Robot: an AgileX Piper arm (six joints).
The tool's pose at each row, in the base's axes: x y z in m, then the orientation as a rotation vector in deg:
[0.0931, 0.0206, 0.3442, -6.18, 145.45, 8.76]
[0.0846, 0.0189, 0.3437, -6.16, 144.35, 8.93]
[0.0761, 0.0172, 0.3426, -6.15, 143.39, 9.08]
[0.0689, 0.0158, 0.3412, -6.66, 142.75, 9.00]
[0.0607, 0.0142, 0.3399, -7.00, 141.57, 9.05]
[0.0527, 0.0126, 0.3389, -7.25, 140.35, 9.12]
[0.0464, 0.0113, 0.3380, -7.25, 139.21, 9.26]
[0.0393, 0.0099, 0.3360, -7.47, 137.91, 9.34]
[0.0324, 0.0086, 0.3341, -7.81, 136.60, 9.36]
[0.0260, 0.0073, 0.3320, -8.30, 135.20, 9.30]
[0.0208, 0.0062, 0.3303, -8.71, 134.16, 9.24]
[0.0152, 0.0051, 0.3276, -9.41, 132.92, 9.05]
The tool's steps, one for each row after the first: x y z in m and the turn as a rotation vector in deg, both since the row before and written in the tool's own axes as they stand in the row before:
[0.0074, -0.0008, -0.0045, -0.13, -1.09, -0.03]
[0.0076, -0.0008, -0.0042, -0.12, -0.95, -0.03]
[0.0067, -0.0007, -0.0033, -0.07, -0.60, -0.44]
[0.0074, -0.0007, -0.0040, -0.13, -1.15, -0.33]
[0.0070, -0.0006, -0.0043, -0.12, -1.19, -0.26]
[0.0055, -0.0005, -0.0034, -0.11, -1.13, -0.06]
[0.0068, -0.0006, -0.0032, -0.13, -1.27, -0.25]
[0.0065, -0.0005, -0.0033, -0.12, -1.27, -0.35]
[0.0062, -0.0005, -0.0030, -0.11, -1.35, -0.50]
[0.0049, -0.0004, -0.0025, -0.09, -1.00, -0.41]
[0.0059, -0.0004, -0.0022, -0.08, -1.16, -0.68]

